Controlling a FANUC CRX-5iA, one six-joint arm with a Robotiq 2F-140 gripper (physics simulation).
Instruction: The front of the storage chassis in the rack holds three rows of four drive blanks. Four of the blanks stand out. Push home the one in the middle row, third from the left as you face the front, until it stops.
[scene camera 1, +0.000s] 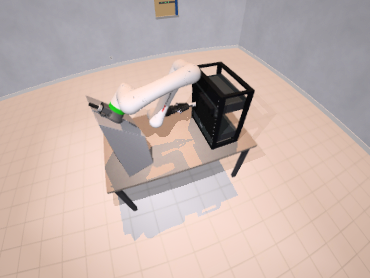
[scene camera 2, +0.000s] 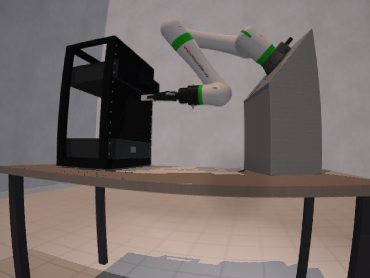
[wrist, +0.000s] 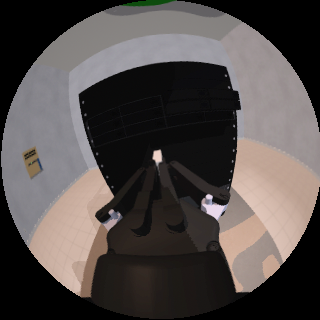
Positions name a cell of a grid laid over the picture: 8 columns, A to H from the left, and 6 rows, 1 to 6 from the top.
Labels:
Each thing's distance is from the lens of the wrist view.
my gripper (wrist: D3): 0.22 m
black rack (wrist: E3): 0.22 m

